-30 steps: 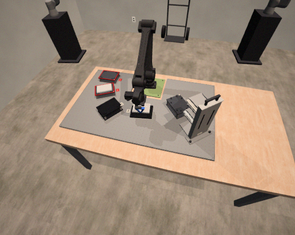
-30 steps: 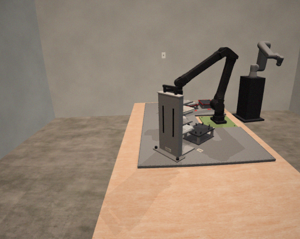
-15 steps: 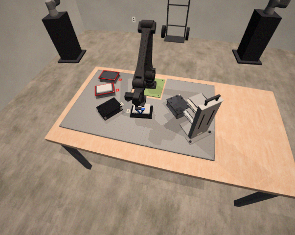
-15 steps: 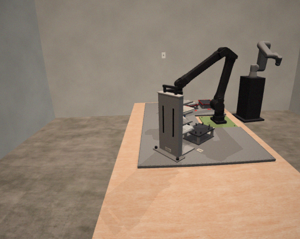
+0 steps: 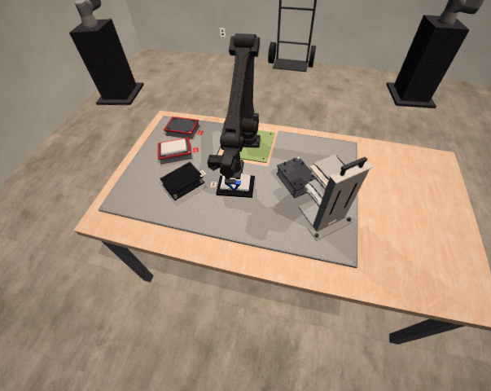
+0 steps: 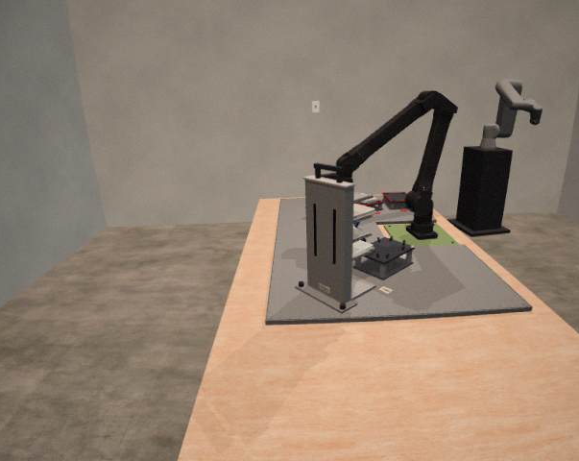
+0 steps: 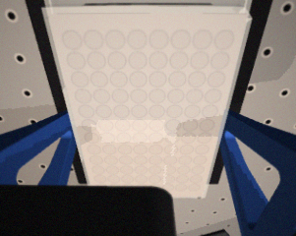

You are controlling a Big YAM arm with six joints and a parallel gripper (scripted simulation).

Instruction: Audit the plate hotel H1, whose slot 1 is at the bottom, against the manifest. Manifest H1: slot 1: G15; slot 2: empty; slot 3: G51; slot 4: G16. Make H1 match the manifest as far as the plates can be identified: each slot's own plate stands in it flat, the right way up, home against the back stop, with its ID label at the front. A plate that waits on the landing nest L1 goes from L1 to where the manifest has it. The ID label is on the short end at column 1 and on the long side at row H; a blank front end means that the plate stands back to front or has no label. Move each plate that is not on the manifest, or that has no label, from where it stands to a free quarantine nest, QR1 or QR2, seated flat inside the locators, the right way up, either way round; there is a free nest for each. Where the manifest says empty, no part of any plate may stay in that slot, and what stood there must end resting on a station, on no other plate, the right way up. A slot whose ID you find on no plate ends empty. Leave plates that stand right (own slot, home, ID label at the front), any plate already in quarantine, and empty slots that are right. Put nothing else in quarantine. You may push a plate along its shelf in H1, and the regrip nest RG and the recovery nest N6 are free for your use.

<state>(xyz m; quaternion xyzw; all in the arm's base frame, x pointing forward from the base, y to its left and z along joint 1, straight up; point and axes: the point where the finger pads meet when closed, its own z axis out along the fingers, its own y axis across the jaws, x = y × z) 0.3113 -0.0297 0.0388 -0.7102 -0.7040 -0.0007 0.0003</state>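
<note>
My gripper is now 3 cm above the black N6 nest. From my hand the other things lie so: dark raised RG nest (28 cm to the left, 5 cm behind, 2 cm above); then white plate labelled G51 (36 cm to the left, 19 cm above, 10 cm ahead); then H1 tag (42 cm to the left, 3 cm below).
</note>
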